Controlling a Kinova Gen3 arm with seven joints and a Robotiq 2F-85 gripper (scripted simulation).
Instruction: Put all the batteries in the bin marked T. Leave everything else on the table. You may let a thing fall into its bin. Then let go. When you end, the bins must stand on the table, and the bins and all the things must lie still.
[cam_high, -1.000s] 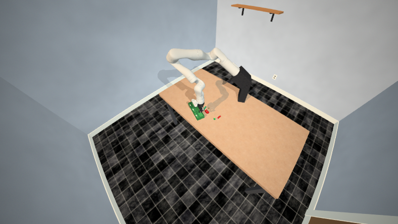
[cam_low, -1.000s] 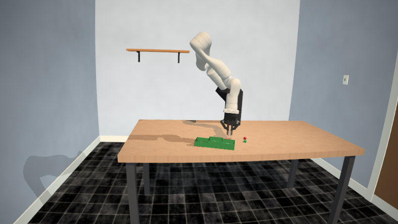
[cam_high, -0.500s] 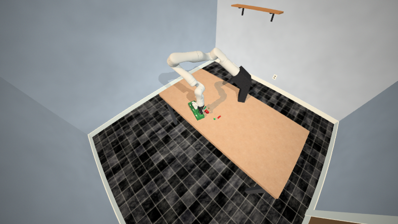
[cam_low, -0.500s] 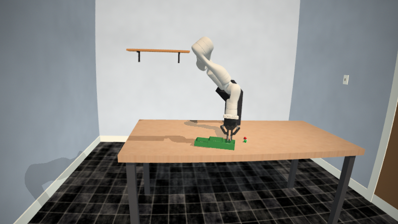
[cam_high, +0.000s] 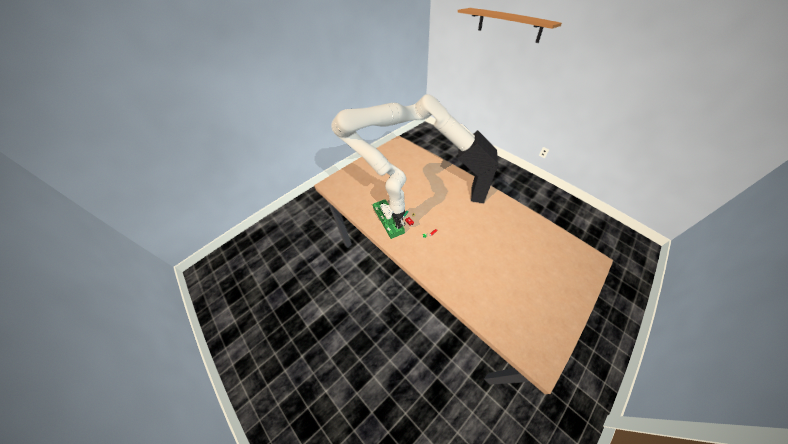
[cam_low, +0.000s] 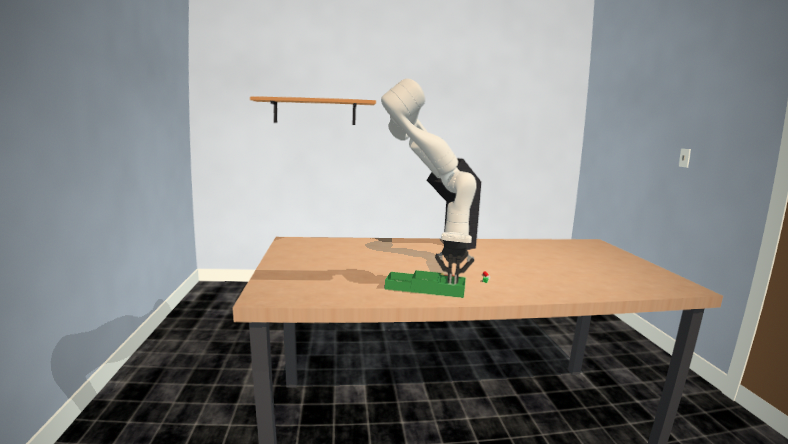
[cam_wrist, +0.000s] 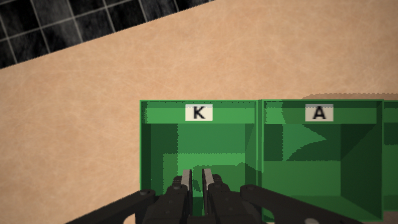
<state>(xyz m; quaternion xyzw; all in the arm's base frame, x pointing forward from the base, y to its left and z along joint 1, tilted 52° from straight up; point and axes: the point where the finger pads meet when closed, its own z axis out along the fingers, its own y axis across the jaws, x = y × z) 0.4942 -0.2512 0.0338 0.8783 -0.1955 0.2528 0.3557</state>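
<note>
Now: the red 9 V battery 6 cm behind my hand, 4 cm to the left of it and 3 cm below it. Also, from my hand: joined green bins: 8 cm to the right, 3 cm behind, 1 cm below; then small yellow nut: 13 cm behind, 3 cm to the left, 3 cm below; then green cylindrical battery: 10 cm behind, 3 cm below, 1 cm to the right.
</note>
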